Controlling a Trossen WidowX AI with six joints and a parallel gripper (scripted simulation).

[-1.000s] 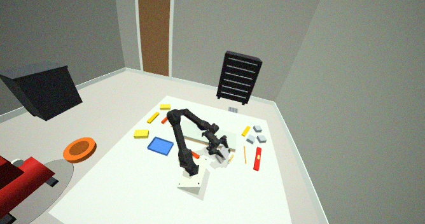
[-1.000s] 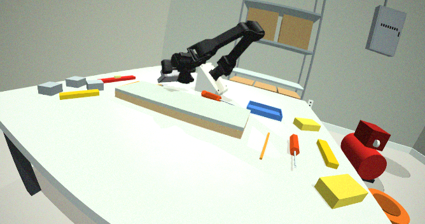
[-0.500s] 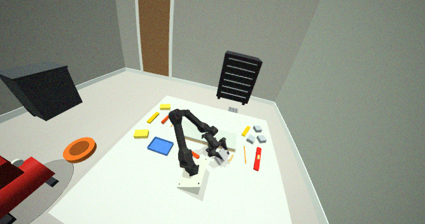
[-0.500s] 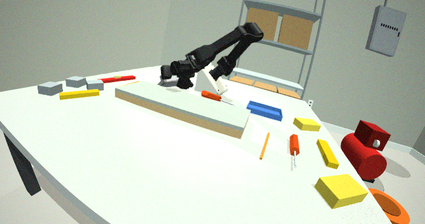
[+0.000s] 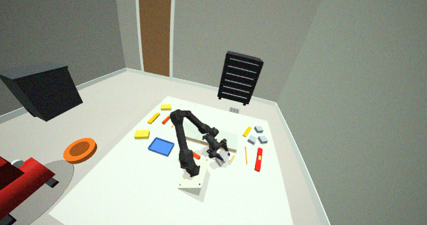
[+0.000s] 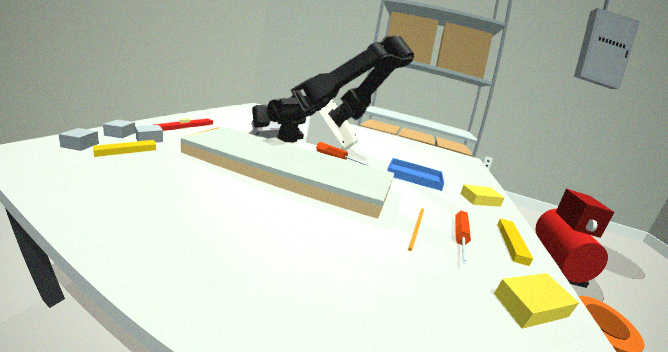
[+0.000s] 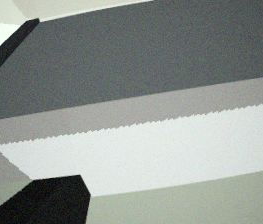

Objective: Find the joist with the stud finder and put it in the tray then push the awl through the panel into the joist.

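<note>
Now: gripper tip 1 cm to the left of the stud finder, 1 cm short of it and 1 cm above it. Also, from my gripper tip: blue tray (49 cm to the left, 5 cm below, 3 cm ahead); awl (6 cm below, 5 cm to the right, 1 cm behind); red level (30 cm to the right, 5 cm below, 5 cm ahead).
</note>
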